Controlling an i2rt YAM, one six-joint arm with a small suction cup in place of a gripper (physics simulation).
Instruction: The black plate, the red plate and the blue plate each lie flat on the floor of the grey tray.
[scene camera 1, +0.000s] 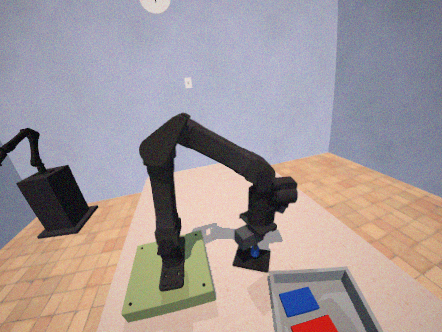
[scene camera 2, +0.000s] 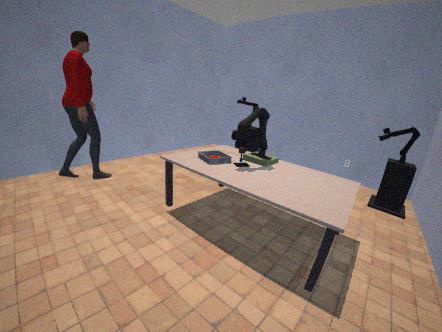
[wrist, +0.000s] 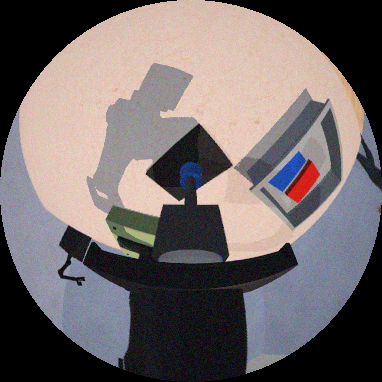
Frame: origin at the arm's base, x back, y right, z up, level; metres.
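Seen in the pictures: end effector, tool point: (scene camera 1: 254, 253) (scene camera 2: 240, 161) (wrist: 190, 171); arm's base, origin of the base link: (scene camera 1: 174, 261) (scene camera 2: 261, 156) (wrist: 151, 250).
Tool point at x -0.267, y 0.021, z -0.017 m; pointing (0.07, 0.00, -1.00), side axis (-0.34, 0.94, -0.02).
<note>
Offsets run from my tool point to a thing's top centre.
The black plate @[dx +0.010, dy -0.003, dz -0.022 m] (scene camera 1: 252, 260) (scene camera 2: 241, 164) (wrist: 210, 149) lies flat on the table, between the green base and the grey tray @[dx -0.091, dy +0.232, dz +0.019 m] (scene camera 1: 305, 275) (scene camera 2: 204, 157) (wrist: 322, 117). The blue suction cup of my gripper (scene camera 1: 254, 251) (scene camera 2: 241, 159) (wrist: 190, 175) stands right over the plate's middle, at or just above its surface; I cannot tell whether it touches. Suction is off and the gripper holds nothing. The blue plate @[dx -0.066, dy +0.168, dz -0.018 m] (scene camera 1: 299, 301) (wrist: 288, 170) and the red plate @[dx -0.067, dy +0.254, dz -0.018 m] (scene camera 1: 315, 325) (scene camera 2: 214, 157) (wrist: 303, 180) lie flat side by side on the tray floor.
The arm stands on a green base plate (scene camera 1: 144, 296) (scene camera 2: 260, 159) (wrist: 133, 222) to the left of the black plate. A person in red (scene camera 2: 78, 109) walks on the floor at far left, away from the table. A black stand (scene camera 1: 68, 201) stands on the floor behind.
</note>
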